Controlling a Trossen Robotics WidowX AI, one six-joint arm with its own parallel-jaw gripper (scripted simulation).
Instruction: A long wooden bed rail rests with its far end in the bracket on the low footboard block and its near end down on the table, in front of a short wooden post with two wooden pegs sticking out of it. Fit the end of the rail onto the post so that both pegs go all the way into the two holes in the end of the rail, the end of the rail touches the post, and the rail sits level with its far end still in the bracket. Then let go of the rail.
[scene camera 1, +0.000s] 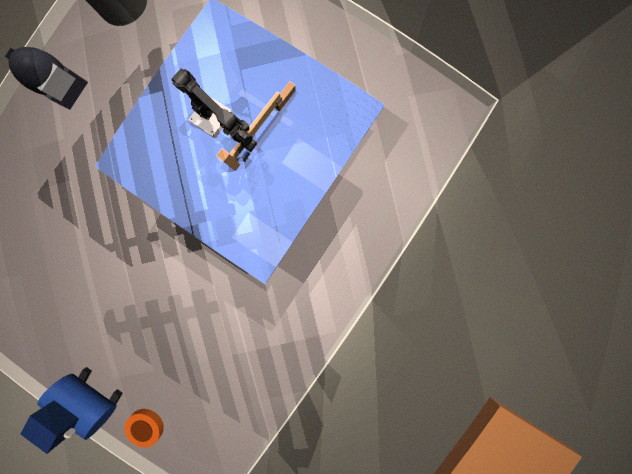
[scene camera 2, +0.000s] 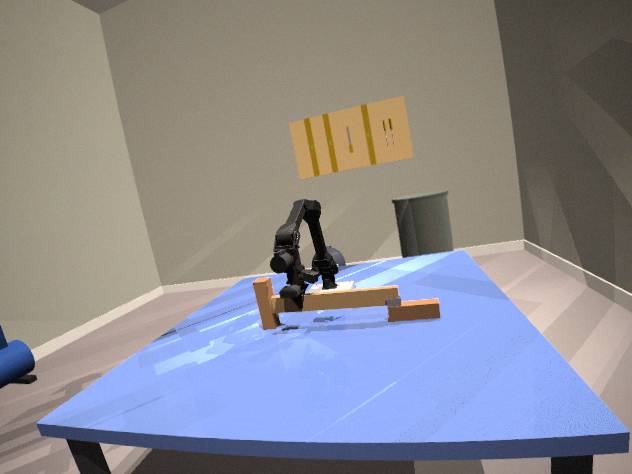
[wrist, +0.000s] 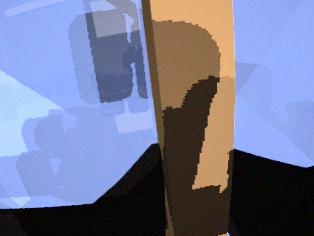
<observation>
I see my gripper (scene camera 2: 302, 307) and a wooden rail (scene camera 2: 370, 297).
The wooden rail shows as well in the wrist view (wrist: 191, 57). My gripper shows as well in the wrist view (wrist: 175, 148).
</observation>
